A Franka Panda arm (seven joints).
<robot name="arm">
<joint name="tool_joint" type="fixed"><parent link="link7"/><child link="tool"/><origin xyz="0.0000 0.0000 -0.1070" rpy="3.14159 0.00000 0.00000"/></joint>
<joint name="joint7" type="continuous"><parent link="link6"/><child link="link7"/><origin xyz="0.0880 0.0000 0.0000"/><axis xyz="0 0 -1"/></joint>
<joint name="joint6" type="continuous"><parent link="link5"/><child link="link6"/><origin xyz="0.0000 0.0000 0.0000"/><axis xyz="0 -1 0"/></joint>
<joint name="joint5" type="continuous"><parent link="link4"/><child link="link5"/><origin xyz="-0.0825 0.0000 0.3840"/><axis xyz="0 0 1"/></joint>
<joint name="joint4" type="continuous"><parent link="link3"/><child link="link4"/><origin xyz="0.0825 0.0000 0.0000"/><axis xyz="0 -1 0"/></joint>
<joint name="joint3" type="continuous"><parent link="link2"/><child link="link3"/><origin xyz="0.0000 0.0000 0.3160"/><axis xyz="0 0 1"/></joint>
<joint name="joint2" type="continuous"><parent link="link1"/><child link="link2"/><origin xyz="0.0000 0.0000 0.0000"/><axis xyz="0 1 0"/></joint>
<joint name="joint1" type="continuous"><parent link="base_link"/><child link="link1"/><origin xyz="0.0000 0.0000 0.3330"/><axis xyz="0 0 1"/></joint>
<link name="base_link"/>
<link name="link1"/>
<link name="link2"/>
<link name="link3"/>
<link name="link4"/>
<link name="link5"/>
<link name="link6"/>
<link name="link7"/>
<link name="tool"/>
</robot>
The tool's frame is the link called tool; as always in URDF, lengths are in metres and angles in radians. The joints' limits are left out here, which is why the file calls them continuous.
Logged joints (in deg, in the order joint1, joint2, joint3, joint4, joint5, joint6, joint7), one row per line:
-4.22 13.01 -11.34 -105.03 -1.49 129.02 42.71
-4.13 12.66 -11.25 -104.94 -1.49 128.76 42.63
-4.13 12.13 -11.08 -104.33 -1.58 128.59 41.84
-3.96 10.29 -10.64 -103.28 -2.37 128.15 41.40
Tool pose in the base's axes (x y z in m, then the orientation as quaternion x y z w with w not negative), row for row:
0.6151 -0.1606 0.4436 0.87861 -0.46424 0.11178 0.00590
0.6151 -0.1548 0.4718 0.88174 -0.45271 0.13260 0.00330
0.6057 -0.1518 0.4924 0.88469 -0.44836 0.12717 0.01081
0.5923 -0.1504 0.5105 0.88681 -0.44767 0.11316 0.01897
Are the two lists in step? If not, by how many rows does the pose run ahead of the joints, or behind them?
The pose runs 2 rows ahead of the joints: the pose in row i belongs to the joints in row i + 2.
